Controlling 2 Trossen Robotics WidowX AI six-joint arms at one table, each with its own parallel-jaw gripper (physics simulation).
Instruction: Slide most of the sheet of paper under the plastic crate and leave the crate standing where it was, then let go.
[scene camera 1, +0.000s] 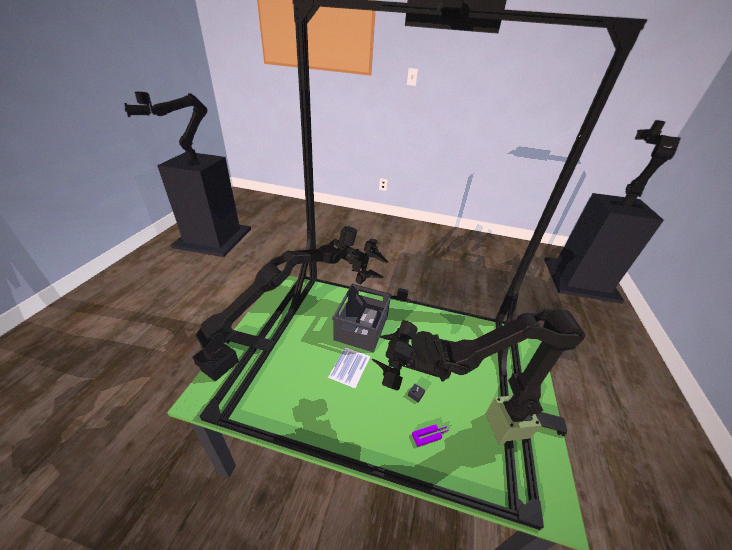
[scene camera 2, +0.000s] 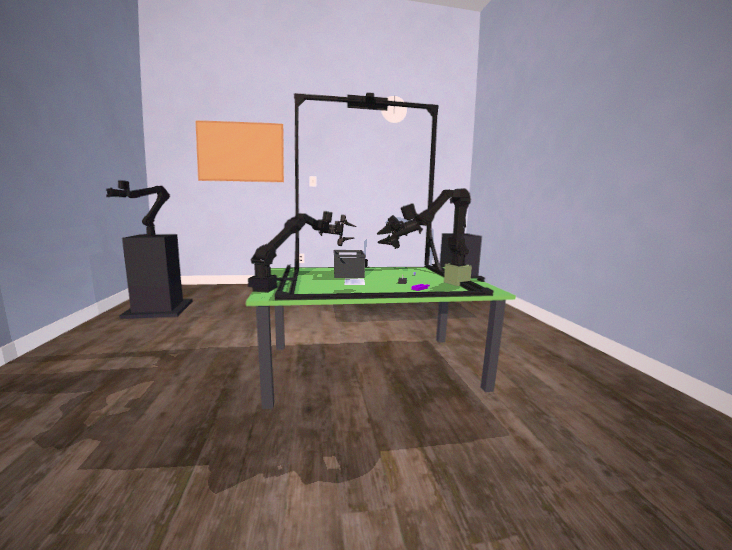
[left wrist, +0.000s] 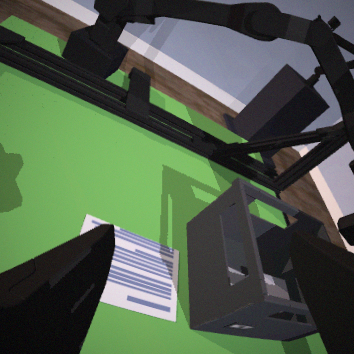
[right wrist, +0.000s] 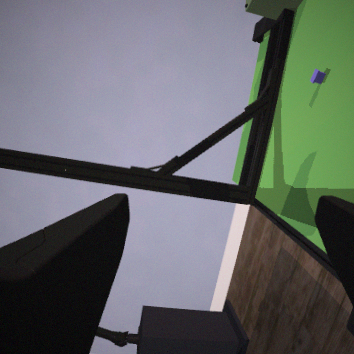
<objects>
dark plastic crate: scene camera 1 344, 325; scene camera 2; left wrist; not seen in the right wrist view (out of frame)
same spot on dark plastic crate: (scene camera 2: 354, 267) = (left wrist: 215, 271)
</objects>
